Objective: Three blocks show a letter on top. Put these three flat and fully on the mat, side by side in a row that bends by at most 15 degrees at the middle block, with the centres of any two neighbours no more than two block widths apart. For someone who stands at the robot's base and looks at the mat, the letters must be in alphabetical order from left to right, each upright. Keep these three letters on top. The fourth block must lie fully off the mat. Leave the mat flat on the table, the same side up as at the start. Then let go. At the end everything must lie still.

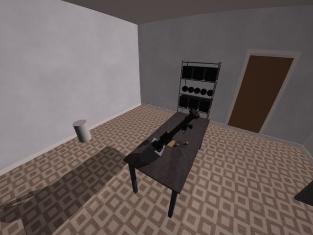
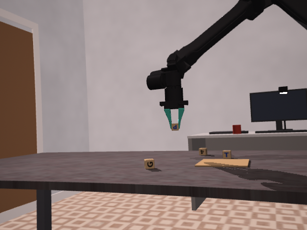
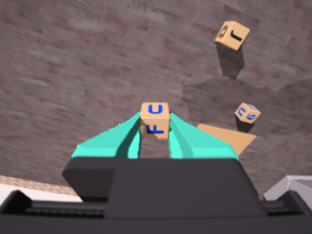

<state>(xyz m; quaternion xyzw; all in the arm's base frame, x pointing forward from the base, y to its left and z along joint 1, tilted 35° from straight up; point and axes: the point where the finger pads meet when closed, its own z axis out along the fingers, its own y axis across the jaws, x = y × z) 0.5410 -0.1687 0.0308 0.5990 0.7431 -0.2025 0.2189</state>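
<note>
My hand is 17 cm past the mat, 15 cm to the right of it and 11 cm above it. The rest, counted from my hand: block 18 cm behind, 2 cm to the left, 10 cm below.
</note>
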